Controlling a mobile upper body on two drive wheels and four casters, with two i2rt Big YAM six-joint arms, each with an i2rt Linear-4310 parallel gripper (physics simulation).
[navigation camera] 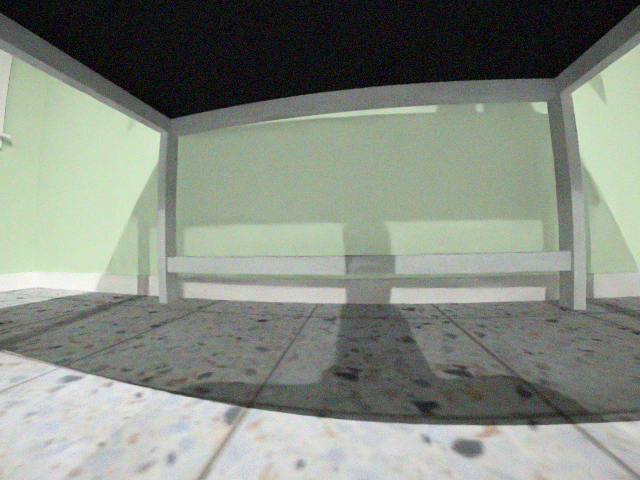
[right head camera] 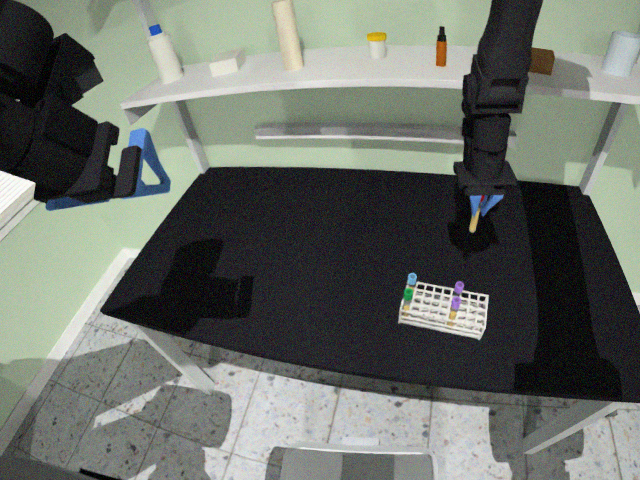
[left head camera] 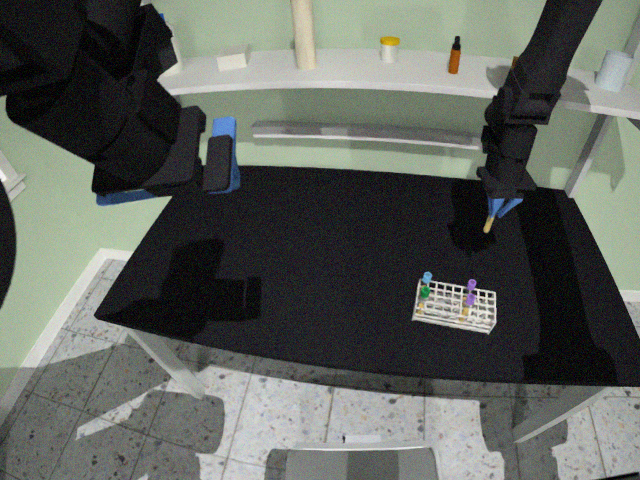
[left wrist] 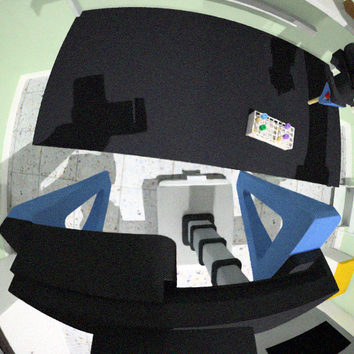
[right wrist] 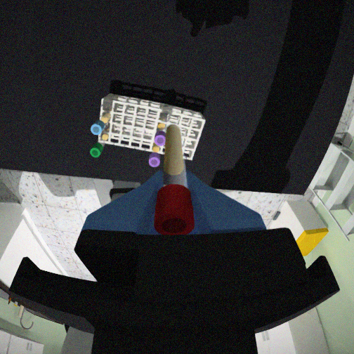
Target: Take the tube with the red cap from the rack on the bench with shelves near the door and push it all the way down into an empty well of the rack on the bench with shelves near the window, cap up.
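Places are measured from the left arm's base along level axes (x ahead, y left, z up), in metres.
Pixels of known places: left gripper, fingertip midpoint: (right head camera: pixel 137 191) (left head camera: pixel 196 186); right gripper, fingertip midpoint: (right head camera: pixel 477 214) (left head camera: pixel 494 216).
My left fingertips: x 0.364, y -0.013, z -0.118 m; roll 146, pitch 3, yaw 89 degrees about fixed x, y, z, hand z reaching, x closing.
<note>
For each thing: its top centre in the pictures, then the offset to it from my left fingertips. "spot": a spot on its surface instead. Level surfaces: height alone.
- red-capped tube at its top centre: (right head camera: pixel 480 189) (left head camera: pixel 499 192) 0.226 m ahead, 0.464 m right, 0.197 m down
- white rack at its top centre: (right head camera: pixel 445 302) (left head camera: pixel 457 299) 0.166 m ahead, 0.424 m right, 0.473 m down
- light-blue-capped tube at its top centre: (right head camera: pixel 412 275) (left head camera: pixel 427 274) 0.199 m ahead, 0.344 m right, 0.411 m down
- green-capped tube at a spot on its surface: (left head camera: pixel 424 292) spot: 0.150 m ahead, 0.329 m right, 0.412 m down
- black bench top at its surface level: 0.530 m down
- shelf at its surface level: 0.073 m down
- yellow-lidded jar at a spot on its surface: (left head camera: pixel 389 50) spot: 0.638 m ahead, 0.289 m right, 0.040 m down
- orange bottle at a spot on its surface: (left head camera: pixel 454 57) spot: 0.552 m ahead, 0.437 m right, 0.031 m down
- cream cylinder at a spot on its surface: (left head camera: pixel 303 38) spot: 0.596 m ahead, 0.072 m right, 0.009 m up
- white box at a spot on its surface: (left head camera: pixel 232 58) spot: 0.670 m ahead, 0.137 m left, 0.043 m down
My right gripper (left head camera: pixel 497 210) (right head camera: pixel 479 210) (left wrist: pixel 320 101) is shut on the red-capped tube (left head camera: pixel 488 224) (right head camera: pixel 474 223) (right wrist: pixel 174 155), cap up and yellowish end down. It holds the tube above the black bench, behind the white rack (left head camera: pixel 449 325) (right head camera: pixel 439 330) in the head views. The red cap (right wrist: pixel 174 210) shows between the fingers in the right wrist view. The rack holds a light-blue-capped tube (left head camera: pixel 427 277) and a green-capped tube (left head camera: pixel 424 292) at its left end, and two purple-capped tubes (left head camera: pixel 471 284) (right head camera: pixel 455 303) right of its middle. Other wells are empty. My left gripper (left wrist: pixel 173 177) is open and empty.
The black bench top (left head camera: pixel 310 258) lies below both arms. A shelf (left head camera: pixel 341 77) behind it bears a yellow-lidded jar (left head camera: pixel 389 50), an orange bottle (left head camera: pixel 454 57), a cream cylinder (left head camera: pixel 303 38) and a white box (left head camera: pixel 232 58). Bench legs (navigation camera: pixel 567 206) stand at the sides.
</note>
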